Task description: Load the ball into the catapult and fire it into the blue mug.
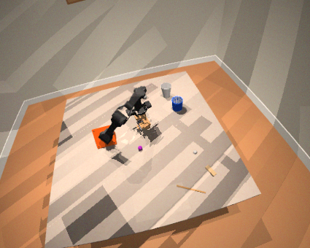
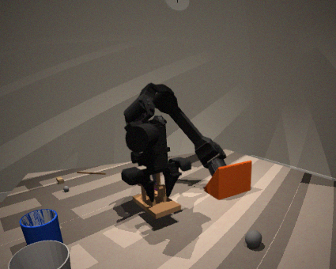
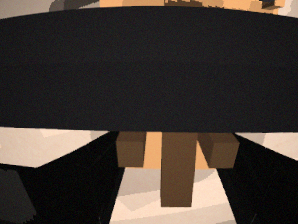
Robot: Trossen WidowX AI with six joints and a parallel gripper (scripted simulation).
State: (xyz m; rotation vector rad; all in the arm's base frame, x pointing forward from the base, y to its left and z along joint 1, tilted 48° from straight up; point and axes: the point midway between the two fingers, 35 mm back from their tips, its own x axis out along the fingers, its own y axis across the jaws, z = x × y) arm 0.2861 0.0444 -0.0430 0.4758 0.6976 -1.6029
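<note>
The catapult frame lies 4 cm to the right of my gripper tip and 5 cm above it. Also, from my gripper tip: purple ball: 9 cm behind, 23 cm to the right, 6 cm below; then blue mug: 32 cm ahead, 1 cm to the left, 5 cm below; then wooden catapult: 1 cm behind, 7 cm to the right, 2 cm above.
</note>
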